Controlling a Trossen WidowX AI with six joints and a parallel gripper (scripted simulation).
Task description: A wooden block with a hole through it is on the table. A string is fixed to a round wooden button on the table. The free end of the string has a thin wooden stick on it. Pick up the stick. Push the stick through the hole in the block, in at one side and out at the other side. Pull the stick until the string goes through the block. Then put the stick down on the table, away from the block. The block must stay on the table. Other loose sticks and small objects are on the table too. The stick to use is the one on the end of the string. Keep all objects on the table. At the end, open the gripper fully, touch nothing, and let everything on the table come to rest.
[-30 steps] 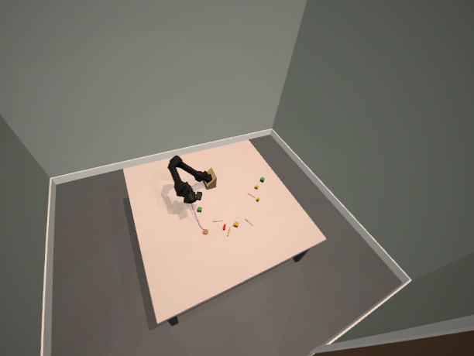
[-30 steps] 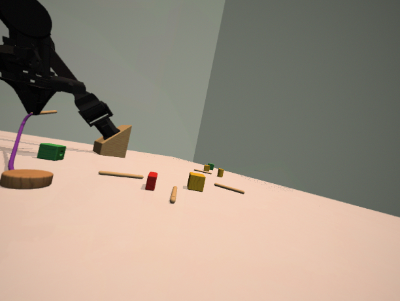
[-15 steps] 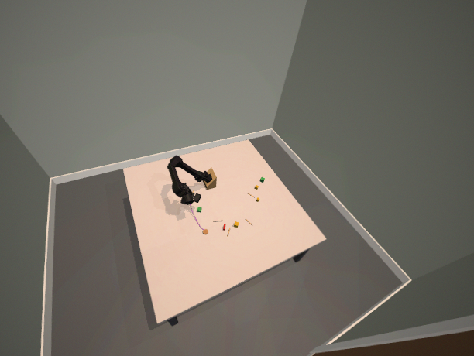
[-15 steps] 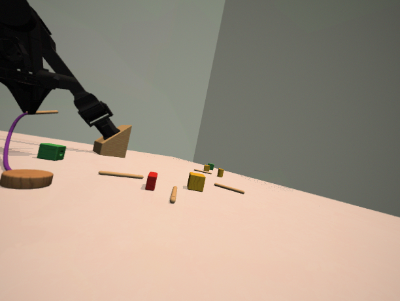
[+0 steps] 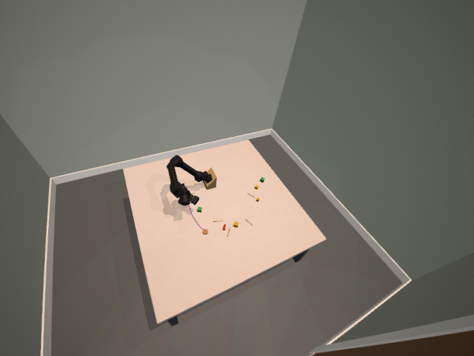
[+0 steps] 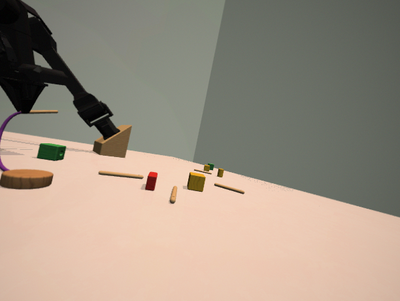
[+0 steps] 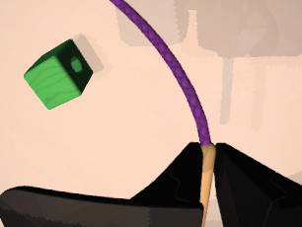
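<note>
The green block lies 6 cm ahead of my gripper tip, 7 cm to the left of it and 7 cm below it. From my gripper tip the other things lie so: red block 26 cm ahead, 22 cm to the left, 7 cm below; thin wooden stick 1 cm behind, 1 cm to the left, 1 cm above; round wooden button 26 cm ahead, 7 cm to the left, 8 cm below.
</note>
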